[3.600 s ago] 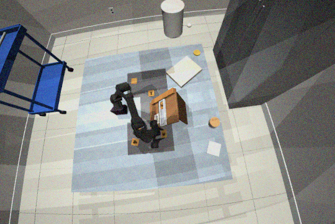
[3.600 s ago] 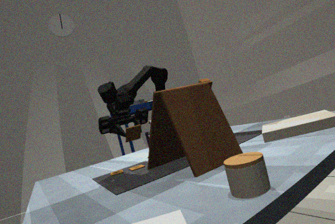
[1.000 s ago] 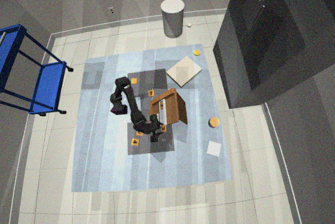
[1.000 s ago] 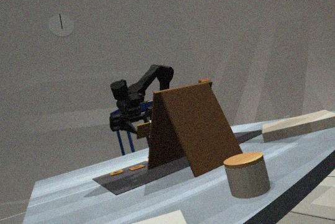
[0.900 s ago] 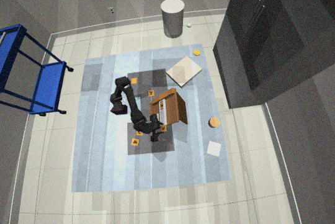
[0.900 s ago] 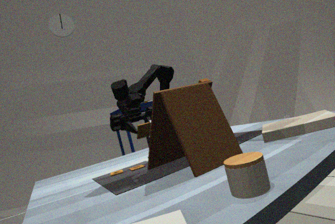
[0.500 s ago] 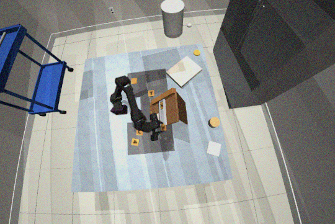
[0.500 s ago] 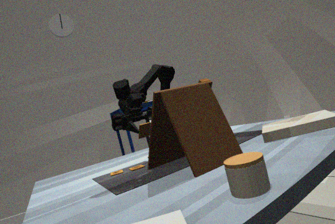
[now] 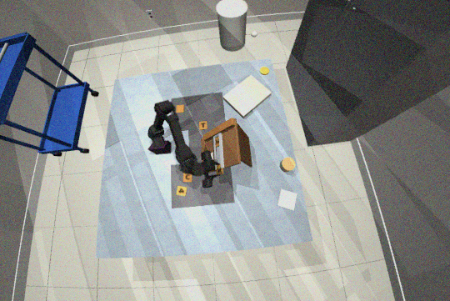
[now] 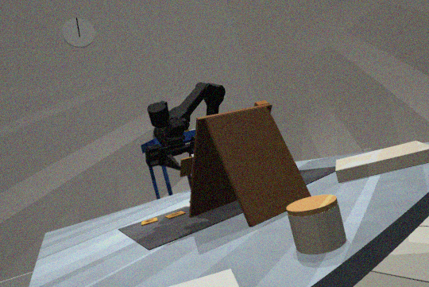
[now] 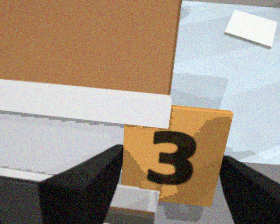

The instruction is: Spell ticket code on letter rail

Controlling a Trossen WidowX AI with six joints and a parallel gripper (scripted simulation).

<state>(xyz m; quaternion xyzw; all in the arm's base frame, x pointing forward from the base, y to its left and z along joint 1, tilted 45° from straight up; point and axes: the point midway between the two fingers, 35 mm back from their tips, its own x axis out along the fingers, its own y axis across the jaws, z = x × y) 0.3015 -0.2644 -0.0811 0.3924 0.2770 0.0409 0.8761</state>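
Now: the white ticket 8 cm to the left of my gripper tip, 7 cm below it and 4 cm behind it. Also, from my gripper tip: cream slab: 49 cm to the left, 30 cm ahead, 14 cm below; tan-lidded jar: 40 cm ahead, 13 cm below, 5 cm to the right; white card: 35 cm ahead, 25 cm to the right, 16 cm below.
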